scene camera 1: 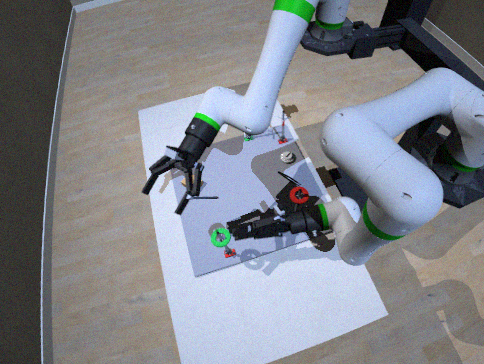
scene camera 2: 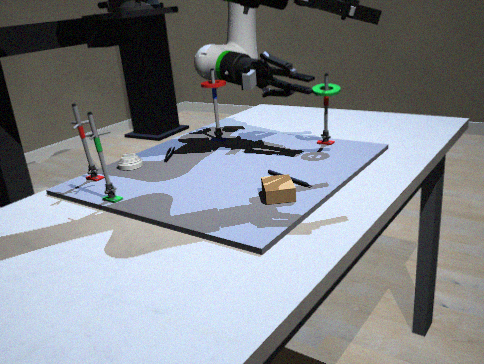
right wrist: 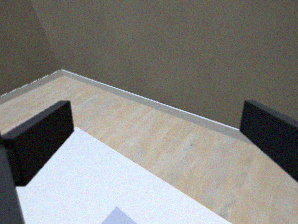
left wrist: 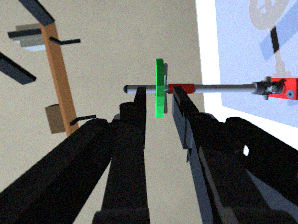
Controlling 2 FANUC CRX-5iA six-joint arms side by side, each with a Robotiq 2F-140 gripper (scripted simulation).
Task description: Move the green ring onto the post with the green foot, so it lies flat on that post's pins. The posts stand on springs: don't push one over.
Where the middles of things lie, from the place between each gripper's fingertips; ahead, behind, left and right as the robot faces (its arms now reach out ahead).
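My left gripper: 15 cm above the wooden block (scene camera 2: 277, 189), 11 cm short of it, 36 cm to the left of it.
Wooden block: 32 cm below my right hand (scene camera 1: 160, 203), 10 cm behind it, 23 cm to the right of it.
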